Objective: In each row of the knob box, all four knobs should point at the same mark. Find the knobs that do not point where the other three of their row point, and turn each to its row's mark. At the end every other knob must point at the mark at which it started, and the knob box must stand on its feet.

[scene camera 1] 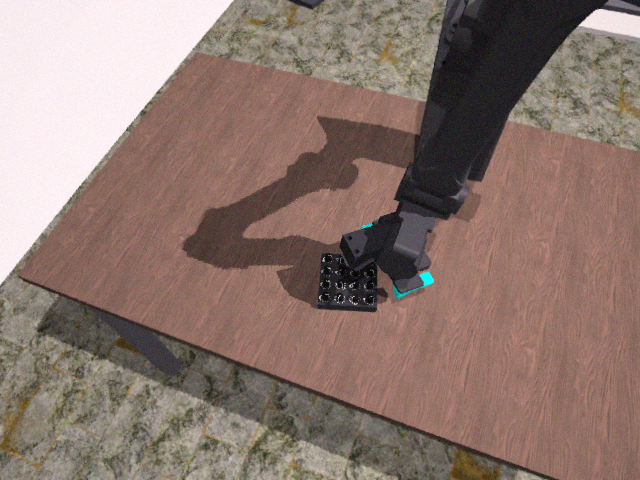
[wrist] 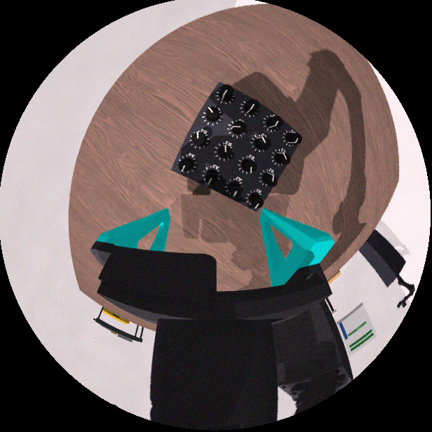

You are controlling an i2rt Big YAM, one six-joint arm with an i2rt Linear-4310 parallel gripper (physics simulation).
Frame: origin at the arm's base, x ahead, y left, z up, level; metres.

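Seen in the pictures: gripper, fingertip midpoint: [scene camera 1: 386, 274].
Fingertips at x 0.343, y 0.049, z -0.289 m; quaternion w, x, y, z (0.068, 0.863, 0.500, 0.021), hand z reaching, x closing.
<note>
A point is followed by its place in that frame.
The black knob box [scene camera 1: 347, 305] {x 0.428, y 0.021, z -0.306 m} [wrist: 256, 126] stands flat on the table, its knob face up, with four rows of four knobs. In the wrist view it is turned at a slant, with the A row nearest the fingers. In the C row, the line of one knob [wrist: 237, 128] lies nearly level, while those of the knobs beside it, C4 [wrist: 212, 114] and C2 [wrist: 261, 143], slant toward the upper left. Several other pointer lines are too small to read surely. My gripper [scene camera 1: 397, 253] [wrist: 214, 213] is open and empty, its cyan fingers apart, beside the A-row edge. In the scene view it hides part of the box's far side.
The brown wooden table [scene camera 1: 248, 320] {x 0.551, y -0.114, z -0.328 m} [wrist: 130, 150] carries the box. The arm [scene camera 1: 465, 103] {x 0.367, y 0.104, z 0.155 m} reaches in from the upper right of the scene view and casts a broad shadow across the table and around the box. The table's front edge lies below the box in the scene view.
</note>
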